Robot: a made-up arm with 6 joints. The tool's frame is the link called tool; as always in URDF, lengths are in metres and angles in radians. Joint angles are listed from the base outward.
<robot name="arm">
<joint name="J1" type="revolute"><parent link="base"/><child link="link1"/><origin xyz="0 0 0.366"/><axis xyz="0 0 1"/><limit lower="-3.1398" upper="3.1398"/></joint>
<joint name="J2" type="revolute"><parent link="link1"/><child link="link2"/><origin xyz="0 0 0"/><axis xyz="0 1 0"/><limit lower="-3.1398" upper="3.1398"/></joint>
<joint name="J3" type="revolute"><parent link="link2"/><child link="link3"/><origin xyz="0 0 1.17"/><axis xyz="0 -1 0"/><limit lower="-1.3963" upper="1.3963"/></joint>
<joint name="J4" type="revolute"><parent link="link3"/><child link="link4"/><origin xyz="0 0 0"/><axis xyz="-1 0 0"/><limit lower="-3.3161" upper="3.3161"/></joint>
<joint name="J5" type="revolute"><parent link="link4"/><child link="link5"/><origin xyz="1.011 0 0"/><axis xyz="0 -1 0"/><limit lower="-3.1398" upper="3.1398"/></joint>
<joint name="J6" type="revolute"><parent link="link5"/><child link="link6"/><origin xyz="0 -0.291 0"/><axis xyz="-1 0 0"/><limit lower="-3.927" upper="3.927"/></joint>
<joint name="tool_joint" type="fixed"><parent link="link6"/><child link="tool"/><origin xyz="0 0 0"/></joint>
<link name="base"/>
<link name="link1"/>
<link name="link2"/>
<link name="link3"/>
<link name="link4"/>
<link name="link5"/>
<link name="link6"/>
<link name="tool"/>
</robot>
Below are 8 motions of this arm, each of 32 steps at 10 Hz.
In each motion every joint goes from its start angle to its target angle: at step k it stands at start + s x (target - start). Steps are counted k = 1, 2, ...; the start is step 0. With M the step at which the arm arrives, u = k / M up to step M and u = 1 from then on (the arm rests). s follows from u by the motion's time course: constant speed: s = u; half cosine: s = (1 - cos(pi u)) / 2; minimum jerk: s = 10 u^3 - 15 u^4 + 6 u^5.
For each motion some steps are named. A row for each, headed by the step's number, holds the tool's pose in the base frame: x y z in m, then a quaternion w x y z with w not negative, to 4 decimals.
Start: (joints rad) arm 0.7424 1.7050 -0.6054 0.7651 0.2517 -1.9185
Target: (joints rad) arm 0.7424 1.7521 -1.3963 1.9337 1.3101 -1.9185
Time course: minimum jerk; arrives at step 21
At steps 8, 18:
8: 0.4308 0.2155 -0.5855 0.3593 0.0431 0.9169 -0.1684
18: 0.0410 0.1677 -0.1313 0.1820 -0.2355 -0.9520 0.0721

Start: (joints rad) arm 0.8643 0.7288 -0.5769 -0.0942 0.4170 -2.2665
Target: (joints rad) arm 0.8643 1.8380 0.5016 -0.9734 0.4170 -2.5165
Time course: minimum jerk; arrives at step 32
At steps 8, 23, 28, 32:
8: 0.9213 0.6389 0.1534 0.4623 0.7185 0.4557 -0.2496
23: 0.9177 0.7798 -0.7998 0.2154 0.8508 0.2060 -0.4329
28: 0.8654 0.7567 -0.9615 0.1711 0.8598 0.1593 -0.4539
32: 0.8576 0.7527 -0.9822 0.1652 0.8608 0.1531 -0.4565

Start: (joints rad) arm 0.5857 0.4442 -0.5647 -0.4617 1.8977 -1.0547
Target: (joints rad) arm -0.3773 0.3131 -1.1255 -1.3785 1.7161 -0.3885
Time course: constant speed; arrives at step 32
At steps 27, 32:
27: 0.2844 -0.1640 0.4261 0.7108 0.1687 -0.3089 -0.6091
32: 0.1752 -0.1292 0.4393 0.6243 0.0982 -0.2503 -0.7335

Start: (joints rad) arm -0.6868 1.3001 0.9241 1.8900 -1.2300 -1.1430
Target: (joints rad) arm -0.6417 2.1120 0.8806 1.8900 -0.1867 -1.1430
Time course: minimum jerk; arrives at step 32
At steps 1, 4, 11, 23, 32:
1: 1.7354 -1.3048 0.5641 0.5263 -0.3189 0.2977 -0.7299
4: 1.7381 -1.3050 0.5356 0.5328 -0.3207 0.3041 -0.7217
11: 1.7461 -1.2851 0.1565 0.6121 -0.3320 0.3866 -0.6047
23: 1.4580 -0.9892 -0.9042 0.7507 -0.2155 0.5918 -0.1995
32: 1.3363 -0.8845 -1.0981 0.7576 -0.1623 0.6225 -0.1108

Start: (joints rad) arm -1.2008 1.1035 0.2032 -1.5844 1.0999 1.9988
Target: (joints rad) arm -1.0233 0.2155 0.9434 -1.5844 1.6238 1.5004
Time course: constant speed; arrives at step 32
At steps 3, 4, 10, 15, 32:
3: 0.5846 -1.4254 0.0773 0.3597 -0.0564 0.5208 -0.7722
4: 0.6031 -1.4478 0.1336 0.3584 -0.0575 0.4933 -0.7905
10: 0.6985 -1.5320 0.5043 0.3462 -0.0523 0.3171 -0.8814
15: 0.7497 -1.5303 0.8440 0.3299 -0.0332 0.1598 -0.9298
32: 0.6273 -1.0213 1.9643 0.2270 0.1194 -0.3698 -0.8930

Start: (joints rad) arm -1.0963 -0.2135 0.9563 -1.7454 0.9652 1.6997
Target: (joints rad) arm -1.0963 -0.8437 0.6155 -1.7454 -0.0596 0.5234
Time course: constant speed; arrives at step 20
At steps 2, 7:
2: 0.1889 -0.2572 2.3292 0.4994 0.0032 -0.5628 -0.6587
7: 0.0816 -0.0483 2.3088 0.5721 0.0054 -0.6650 -0.4800

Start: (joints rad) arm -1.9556 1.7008 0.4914 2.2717 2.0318 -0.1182
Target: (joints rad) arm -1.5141 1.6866 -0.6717 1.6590 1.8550 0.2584
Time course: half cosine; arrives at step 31
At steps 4, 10, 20, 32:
4: -0.4360 -1.6420 -0.6760 0.9722 -0.0483 -0.1341 0.1859
10: -0.2676 -1.4823 -0.7662 0.9717 0.0024 -0.1858 0.1457
20: 0.0105 -0.9614 -0.8034 0.9644 0.1670 -0.2014 0.0392
32: 0.0624 -0.6478 -0.6880 0.9535 0.2686 -0.1368 -0.0058

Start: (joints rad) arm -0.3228 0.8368 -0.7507 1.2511 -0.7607 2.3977
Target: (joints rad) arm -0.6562 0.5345 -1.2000 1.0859 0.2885 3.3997
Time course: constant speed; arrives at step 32
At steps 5, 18, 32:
5: 0.9542 -0.4814 0.1688 0.2226 0.4999 -0.0381 -0.8361
18: 0.7183 -0.5358 0.2530 0.1659 0.6019 0.1649 -0.7635
32: 0.4602 -0.5256 0.3334 0.1727 0.7327 0.2864 -0.5927

